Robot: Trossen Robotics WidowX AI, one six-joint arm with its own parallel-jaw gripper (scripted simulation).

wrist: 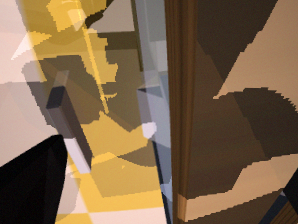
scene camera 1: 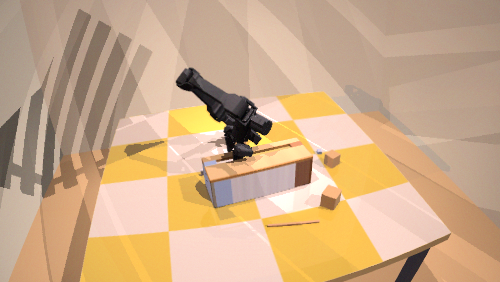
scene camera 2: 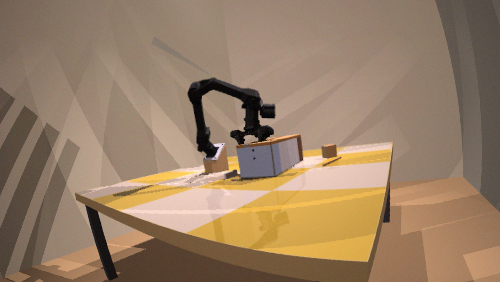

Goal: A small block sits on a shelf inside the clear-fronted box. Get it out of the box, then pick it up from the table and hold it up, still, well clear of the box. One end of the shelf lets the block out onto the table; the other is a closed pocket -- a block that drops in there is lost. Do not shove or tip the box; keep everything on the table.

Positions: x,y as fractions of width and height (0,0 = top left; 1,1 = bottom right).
Labels:
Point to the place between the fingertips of my gripper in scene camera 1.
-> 0.46,0.57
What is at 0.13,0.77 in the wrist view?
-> My gripper.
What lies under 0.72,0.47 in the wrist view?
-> A box.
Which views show the box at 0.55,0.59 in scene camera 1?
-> The wrist view, scene camera 1 and scene camera 2: all of them.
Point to a box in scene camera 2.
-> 0.54,0.56

